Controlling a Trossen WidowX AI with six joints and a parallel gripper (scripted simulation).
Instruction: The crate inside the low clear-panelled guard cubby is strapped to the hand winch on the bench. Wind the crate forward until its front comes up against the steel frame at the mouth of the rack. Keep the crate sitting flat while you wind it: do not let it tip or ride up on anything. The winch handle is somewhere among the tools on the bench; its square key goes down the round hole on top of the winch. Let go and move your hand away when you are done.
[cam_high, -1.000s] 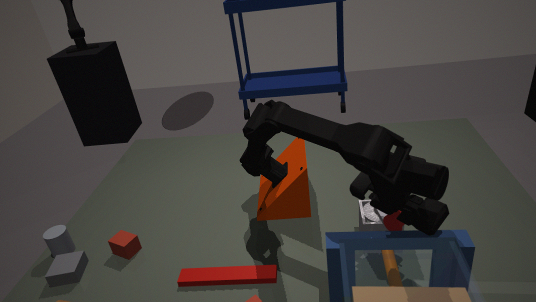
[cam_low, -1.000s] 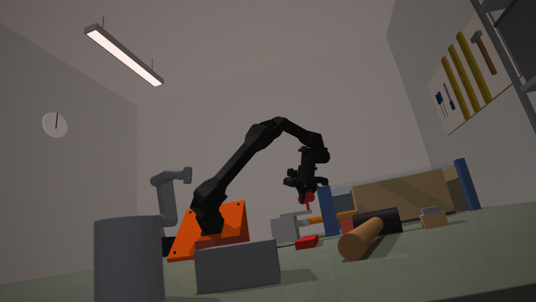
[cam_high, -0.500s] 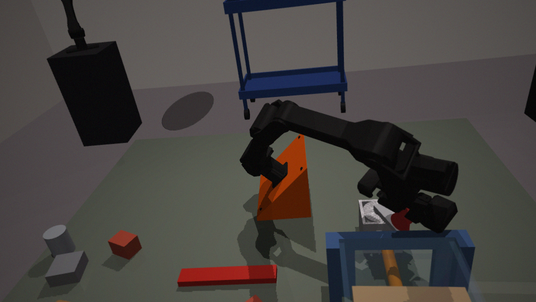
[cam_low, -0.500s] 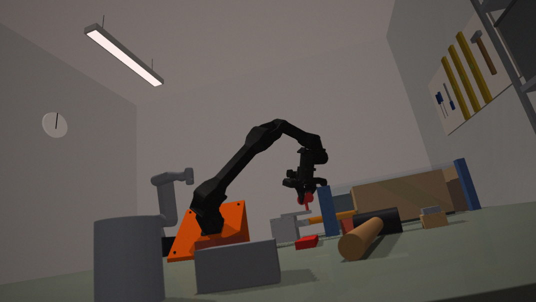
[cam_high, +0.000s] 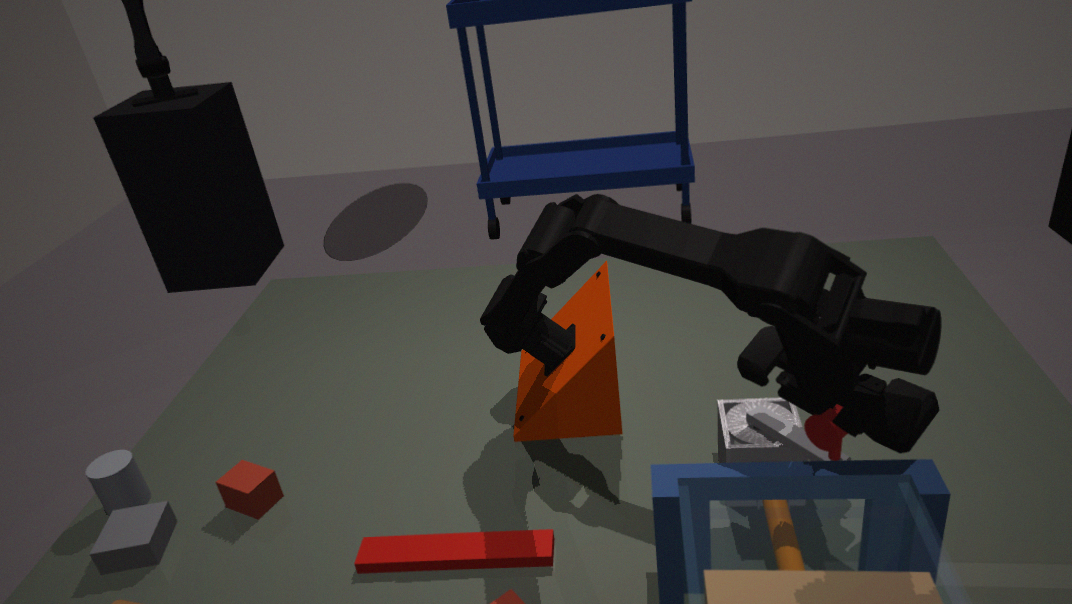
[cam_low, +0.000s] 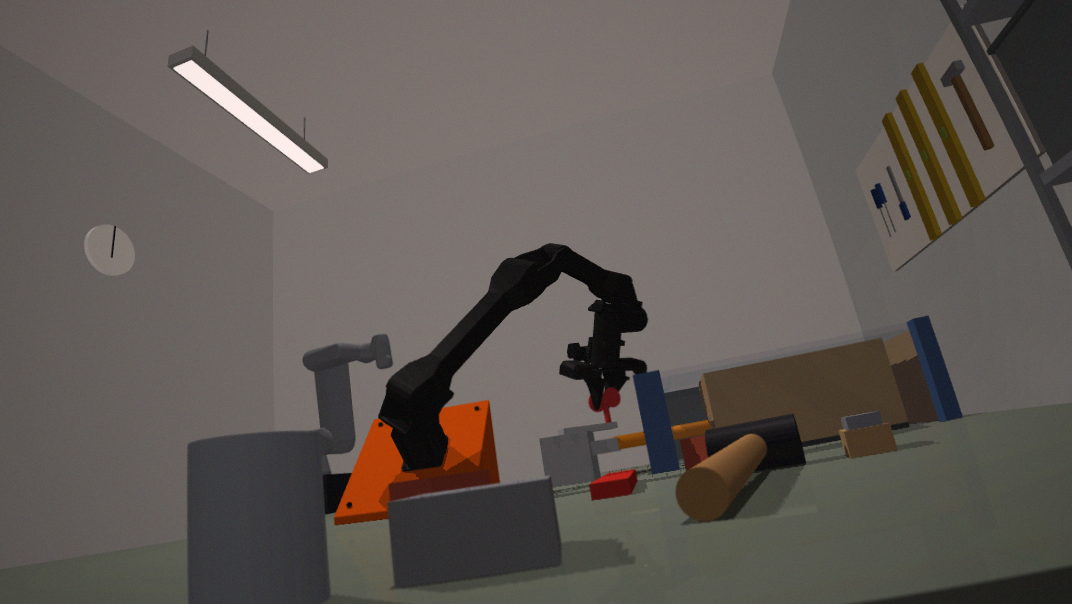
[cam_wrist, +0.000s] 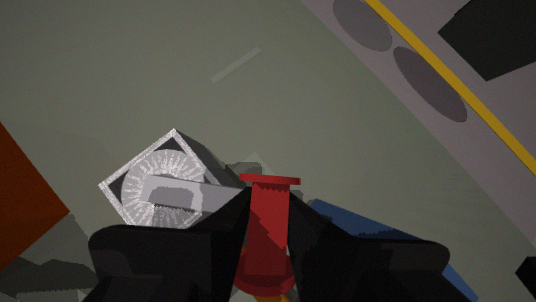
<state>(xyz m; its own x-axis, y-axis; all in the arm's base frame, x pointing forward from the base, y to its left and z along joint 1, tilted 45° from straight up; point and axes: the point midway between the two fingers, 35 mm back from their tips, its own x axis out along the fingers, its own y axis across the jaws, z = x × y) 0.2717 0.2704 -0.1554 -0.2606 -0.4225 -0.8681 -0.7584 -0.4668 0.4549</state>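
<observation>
Now: the grey crank arm 30 mm to the right of my gripper tip, 30 mm below it and 20 mm behind it. From my gripper tip the other things lie so: frame 90 mm ahead, 80 mm to the right, 30 mm below; then grey winch 100 mm below, 90 mm behind, 80 mm to the right; then red knob 10 mm to the right, 10 mm ahead.
</observation>
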